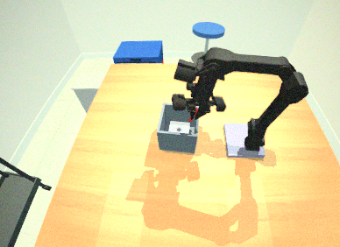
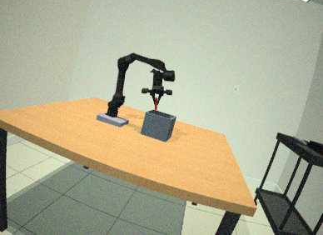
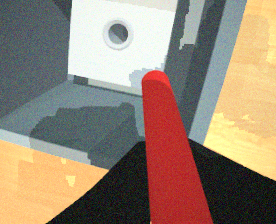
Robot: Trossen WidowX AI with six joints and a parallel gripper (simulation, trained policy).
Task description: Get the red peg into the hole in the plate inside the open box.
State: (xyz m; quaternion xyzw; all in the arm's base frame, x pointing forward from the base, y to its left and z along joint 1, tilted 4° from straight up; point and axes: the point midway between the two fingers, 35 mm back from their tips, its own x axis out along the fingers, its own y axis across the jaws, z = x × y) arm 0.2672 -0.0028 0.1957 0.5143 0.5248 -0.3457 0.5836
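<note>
Right now my gripper tip is 10 mm to the left of the red peg and 10 mm below it. The rest, counted from my gripper tip: plate: 60 mm ahead, 30 mm to the right, 130 mm below.
</note>
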